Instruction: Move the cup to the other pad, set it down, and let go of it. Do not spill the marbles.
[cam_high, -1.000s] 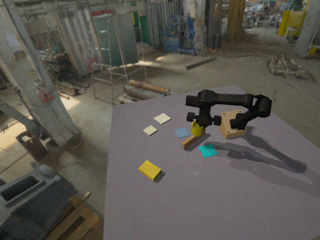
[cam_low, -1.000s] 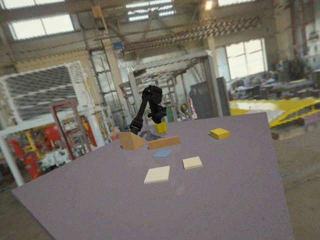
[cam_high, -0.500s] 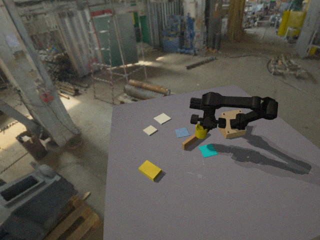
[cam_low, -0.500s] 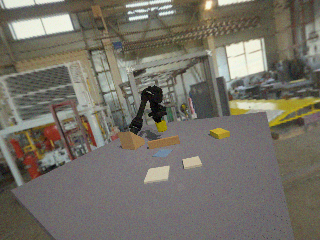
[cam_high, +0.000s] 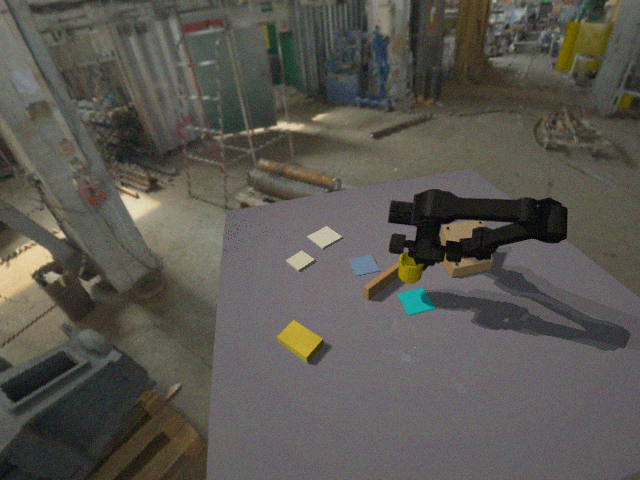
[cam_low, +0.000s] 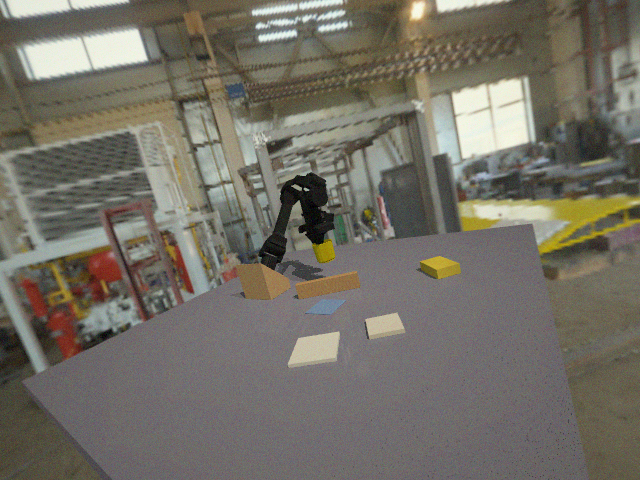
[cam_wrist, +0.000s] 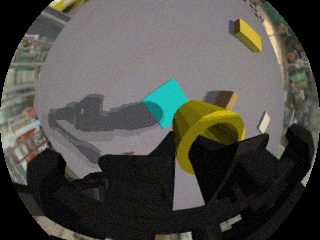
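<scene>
Now: gripper tip 1 cm to the right of the cyan pad and 13 cm above it. The rest, counted from my gripper tip: yellow cup: 2 cm ahead, 1 cm to the right; then wooden bar: 7 cm ahead, 8 cm to the right, 11 cm below.
</scene>
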